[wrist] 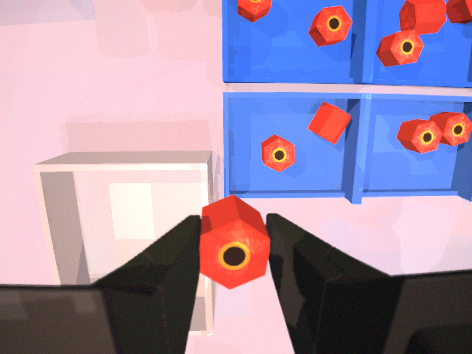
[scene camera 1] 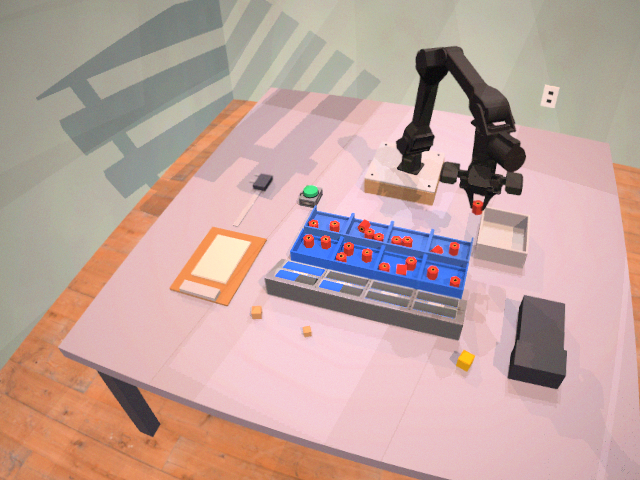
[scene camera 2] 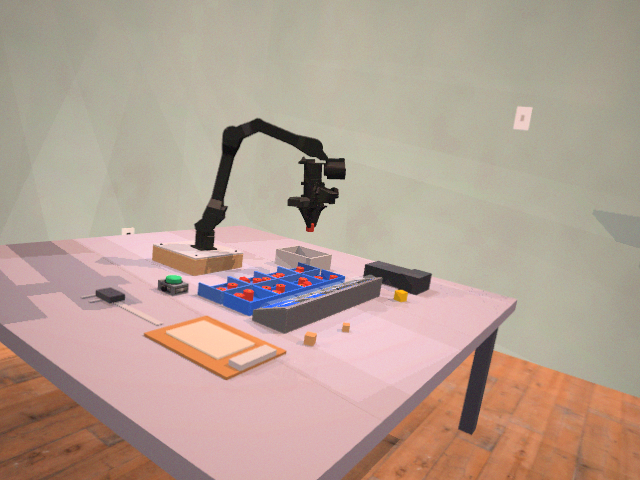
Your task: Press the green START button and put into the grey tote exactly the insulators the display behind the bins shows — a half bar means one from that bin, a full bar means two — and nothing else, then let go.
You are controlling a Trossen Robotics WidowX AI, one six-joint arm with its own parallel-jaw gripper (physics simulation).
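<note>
My gripper [scene camera 1: 477,205] [scene camera 2: 310,225] [wrist: 233,225] is shut on a red insulator [scene camera 1: 477,208] [scene camera 2: 310,227] [wrist: 232,265], held upright in the air beside the grey tote's bin-side wall. The tote [scene camera 1: 500,256] [scene camera 2: 289,260] [wrist: 125,159] shows a bare floor where visible. Red insulators stand or lie in the blue bins [scene camera 1: 310,259] [scene camera 2: 237,304] [wrist: 356,150], two rows of several compartments. On the display [scene camera 1: 361,311] [scene camera 2: 330,308], in scene camera 1, the leftmost panel has a full blue upper bar and a half blue lower bar; the second has a half lower bar; the others look grey. The green START button [scene camera 1: 310,191] [scene camera 2: 174,279] stands left of the arm base.
A dark block [scene camera 1: 540,341] [scene camera 2: 397,276] and a yellow cube [scene camera 1: 465,360] [scene camera 2: 400,295] lie near the display's right end. Two small orange cubes, an orange board [scene camera 1: 178,285] [scene camera 2: 186,356] and a black plug [scene camera 1: 262,181] [scene camera 2: 110,295] are also on the table.
</note>
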